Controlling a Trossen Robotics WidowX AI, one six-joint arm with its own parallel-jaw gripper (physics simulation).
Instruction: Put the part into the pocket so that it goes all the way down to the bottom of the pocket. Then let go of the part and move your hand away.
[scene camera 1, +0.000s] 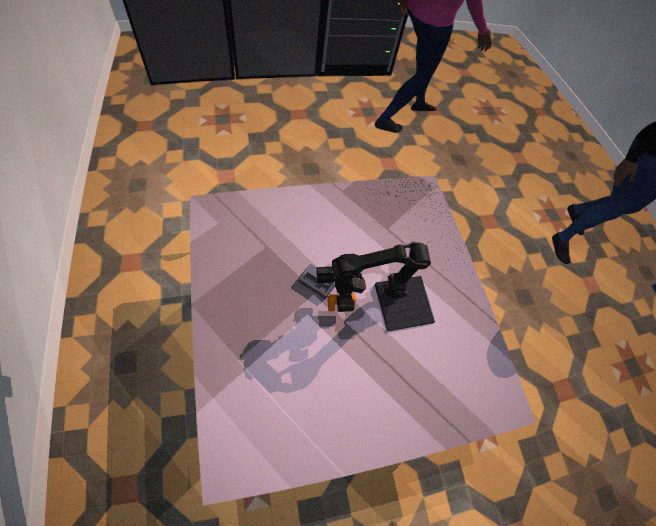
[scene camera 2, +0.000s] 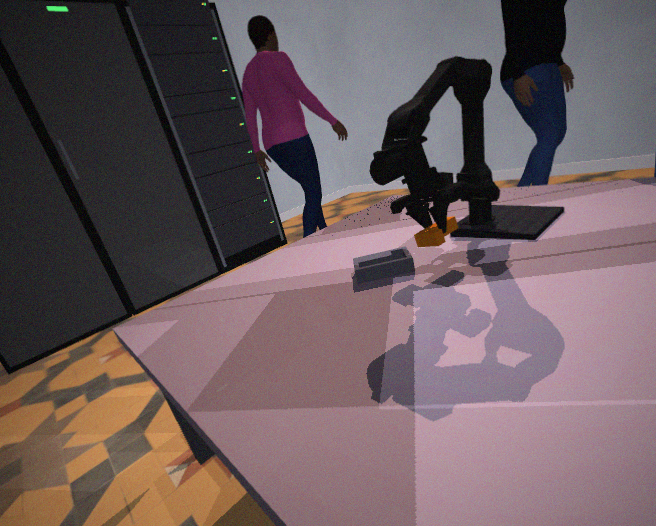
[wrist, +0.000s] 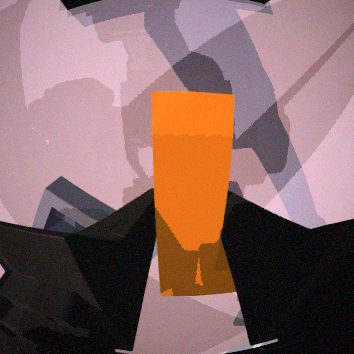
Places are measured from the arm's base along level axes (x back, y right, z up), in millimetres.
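Pixels of known places: gripper, fingertip midpoint: (scene camera 1: 342, 300) (wrist: 186, 195); arm's base, link origin: (scene camera 1: 393, 292) (scene camera 2: 480, 220).
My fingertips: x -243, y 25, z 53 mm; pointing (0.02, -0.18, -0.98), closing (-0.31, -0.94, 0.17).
Note:
For each thing: its top centre in the pictures, then the offset to it from my fingertips. Level surfaces: height alone.
- orange part, top centre: (wrist: 230, 227) (scene camera 2: 440, 223) (scene camera 1: 342, 300) dx -9, dy -11, dz +27 mm
- grey block with the pocket, top centre: (wrist: 63, 265) (scene camera 2: 381, 257) (scene camera 1: 318, 279) dx -49, dy +134, dz -41 mm
- pink table, surface height: dz -77 mm
The orange part (scene camera 1: 331, 302) (scene camera 2: 428, 237) (wrist: 192, 165) is a long block held between the fingers, and its two ends stick out past them. My gripper (scene camera 1: 344, 302) (scene camera 2: 436, 225) (wrist: 186, 195) is shut on it and holds it above the table, with its shadow apart from it. The grey block with the pocket (scene camera 1: 309, 291) (scene camera 2: 377, 278) (wrist: 75, 196) lies on the table to the left of the part in both scene views. In the wrist view it shows at the lower left, partly hidden by a finger. The bottom of the pocket cannot be made out.
The arm stands on a black base plate (scene camera 1: 407, 313) (scene camera 2: 528, 220), right of the part in the scene views. The pink table (scene camera 1: 273, 438) (scene camera 2: 492, 465) carries shadows of the arm. Dark cabinets (scene camera 1: 273, 38) (scene camera 2: 71, 164) and two people (scene camera 1: 432, 49) (scene camera 2: 279, 98) are beyond the table.

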